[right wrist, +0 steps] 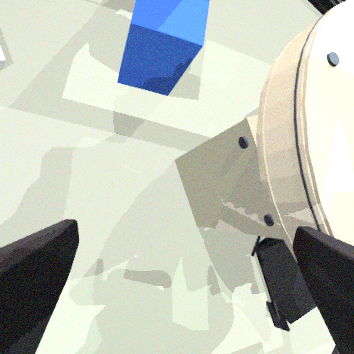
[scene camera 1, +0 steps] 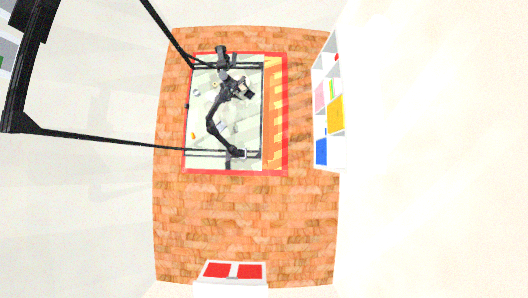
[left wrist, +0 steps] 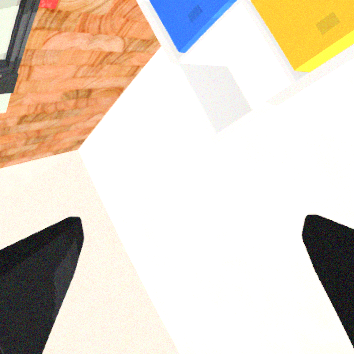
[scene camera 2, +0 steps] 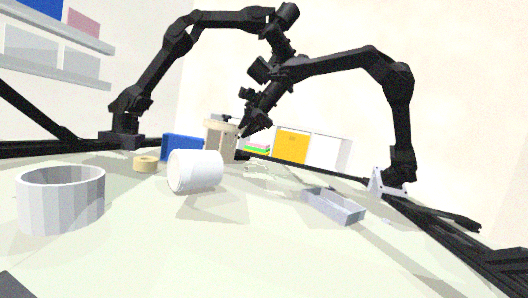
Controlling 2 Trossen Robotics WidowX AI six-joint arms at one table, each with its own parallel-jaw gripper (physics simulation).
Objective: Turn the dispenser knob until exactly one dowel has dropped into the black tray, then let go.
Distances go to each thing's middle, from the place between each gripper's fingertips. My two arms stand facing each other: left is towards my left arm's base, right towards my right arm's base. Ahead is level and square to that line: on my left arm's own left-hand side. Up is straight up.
Labels:
The dispenser (right wrist: 297, 131) lies 30 mm behind my left hand, 250 mm to the left of it and 240 mm below it. The rest, counted from my left hand: grey tray (scene camera 2: 345, 212): 310 mm behind, 80 mm to the right, 370 mm below; white cylinder (scene camera 2: 187, 169): 320 mm behind, 230 mm to the left, 350 mm below; blue box (scene camera 2: 170, 141): 170 mm behind, 330 mm to the left, 340 mm below.
My right gripper is now 10 cm short of the dispenser, 8 cm to the right of it and 2 cm below it. The rest, counted from my right hand: grey tray (19 cm behind, 26 cm to the right, 11 cm below); white cylinder (20 cm behind, 5 cm to the left, 9 cm below); blue box (5 cm behind, 16 cm to the left, 8 cm below).

